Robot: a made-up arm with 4 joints. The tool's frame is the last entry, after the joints.
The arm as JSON. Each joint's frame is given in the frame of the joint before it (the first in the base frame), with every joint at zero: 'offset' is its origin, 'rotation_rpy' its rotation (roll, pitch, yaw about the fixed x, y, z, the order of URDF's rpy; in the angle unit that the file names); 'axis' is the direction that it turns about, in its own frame. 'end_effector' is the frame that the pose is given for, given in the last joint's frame.
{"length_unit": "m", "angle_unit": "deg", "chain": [
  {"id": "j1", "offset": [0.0, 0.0, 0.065], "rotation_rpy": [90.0, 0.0, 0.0], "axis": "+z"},
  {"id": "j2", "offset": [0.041, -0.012, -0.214], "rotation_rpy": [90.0, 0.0, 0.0], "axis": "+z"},
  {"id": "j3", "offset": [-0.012, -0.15, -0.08], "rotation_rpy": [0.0, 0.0, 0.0], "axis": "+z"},
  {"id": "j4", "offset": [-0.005, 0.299, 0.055], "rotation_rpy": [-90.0, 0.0, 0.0], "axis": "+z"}
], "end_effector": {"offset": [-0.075, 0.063, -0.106], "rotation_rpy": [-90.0, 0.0, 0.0]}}
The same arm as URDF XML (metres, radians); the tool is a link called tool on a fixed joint. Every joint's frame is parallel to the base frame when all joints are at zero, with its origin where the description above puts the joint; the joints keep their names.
<robot name="arm">
<link name="base"/>
<link name="link1"/>
<link name="link2"/>
<link name="link3"/>
<link name="link4"/>
<link name="tool"/>
<joint name="j1" type="continuous"><parent link="base"/><child link="link1"/><origin xyz="0 0 0.065"/><axis xyz="0 -1 0"/></joint>
<joint name="j2" type="continuous"><parent link="link1"/><child link="link2"/><origin xyz="0.041 0.214 -0.012"/><axis xyz="0 0 -1"/></joint>
<joint name="j3" type="continuous"><parent link="link2"/><child link="link3"/><origin xyz="-0.012 0.15 0.08"/><axis xyz="0 0 -1"/></joint>
<joint name="j4" type="continuous"><parent link="link3"/><child link="link4"/><origin xyz="-0.005 -0.299 -0.055"/><axis xyz="0 -1 0"/></joint>
<joint name="tool_joint" type="fixed"><parent link="link4"/><child link="tool"/><origin xyz="-0.075 0.106 0.063"/></joint>
</robot>

